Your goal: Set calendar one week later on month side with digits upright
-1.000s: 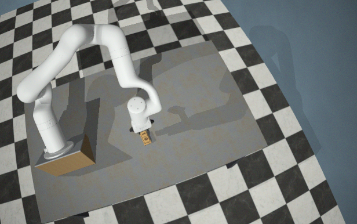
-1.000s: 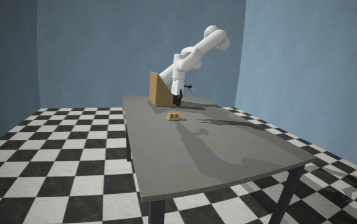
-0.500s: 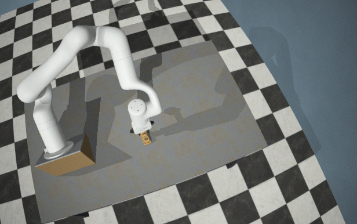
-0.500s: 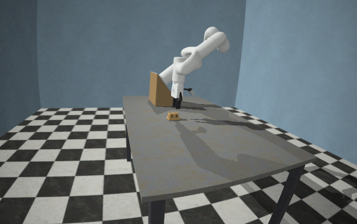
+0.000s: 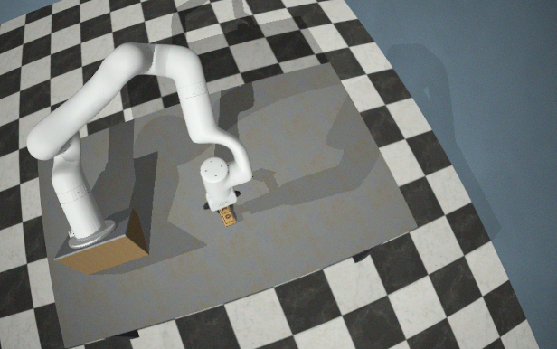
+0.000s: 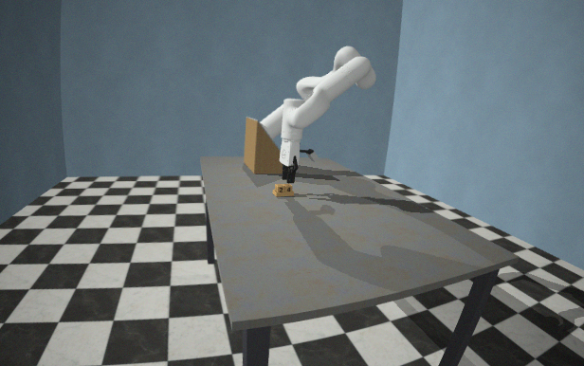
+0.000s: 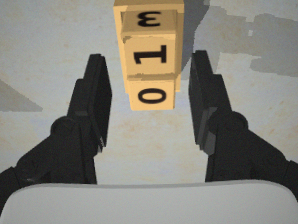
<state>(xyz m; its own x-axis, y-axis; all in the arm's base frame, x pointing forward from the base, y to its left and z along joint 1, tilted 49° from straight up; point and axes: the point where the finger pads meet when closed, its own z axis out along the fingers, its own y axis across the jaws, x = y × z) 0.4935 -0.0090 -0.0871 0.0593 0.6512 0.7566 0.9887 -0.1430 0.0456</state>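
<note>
Right now the tray is 70 mm below my hand and 20 mm to the right of it.
</note>
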